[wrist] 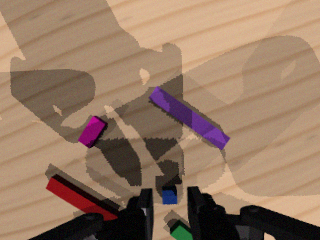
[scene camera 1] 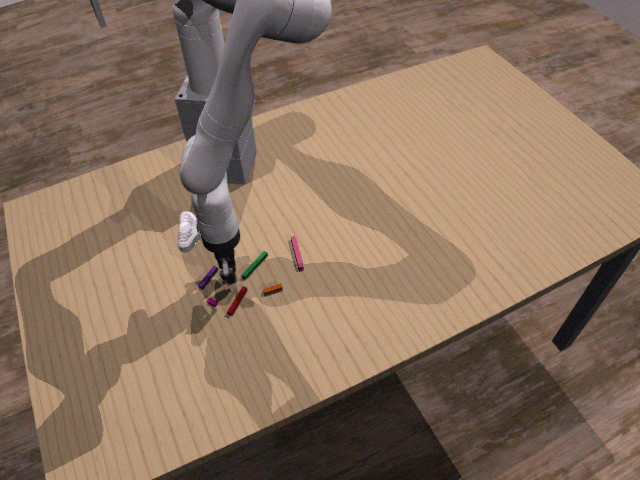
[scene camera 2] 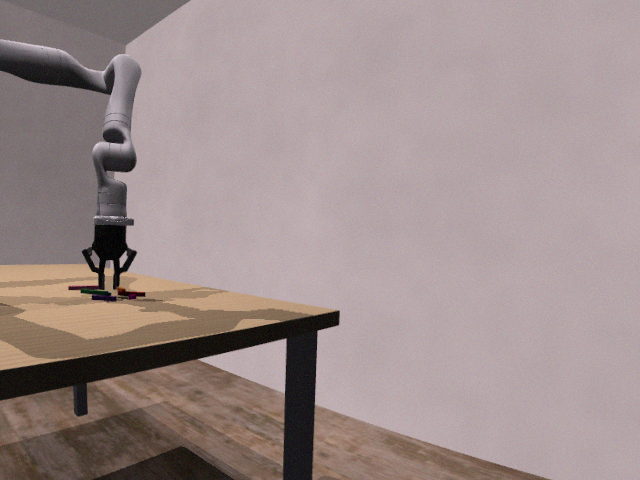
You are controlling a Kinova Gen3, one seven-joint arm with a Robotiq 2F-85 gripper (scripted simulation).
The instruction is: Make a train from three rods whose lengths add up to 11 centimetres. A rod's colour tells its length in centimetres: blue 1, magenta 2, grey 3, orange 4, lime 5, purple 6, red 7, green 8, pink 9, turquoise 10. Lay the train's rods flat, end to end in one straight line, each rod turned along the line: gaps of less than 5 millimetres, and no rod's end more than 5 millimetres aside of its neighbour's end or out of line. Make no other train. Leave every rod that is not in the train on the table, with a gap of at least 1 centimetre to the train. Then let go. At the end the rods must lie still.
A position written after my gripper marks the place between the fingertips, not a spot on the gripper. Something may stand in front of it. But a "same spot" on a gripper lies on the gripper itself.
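Scene:
My gripper: visible in wrist view, scene camera 1 (231,276), scene camera 2. Same spot on the gripper: (wrist: 212,214) and (scene camera 2: 102,269).

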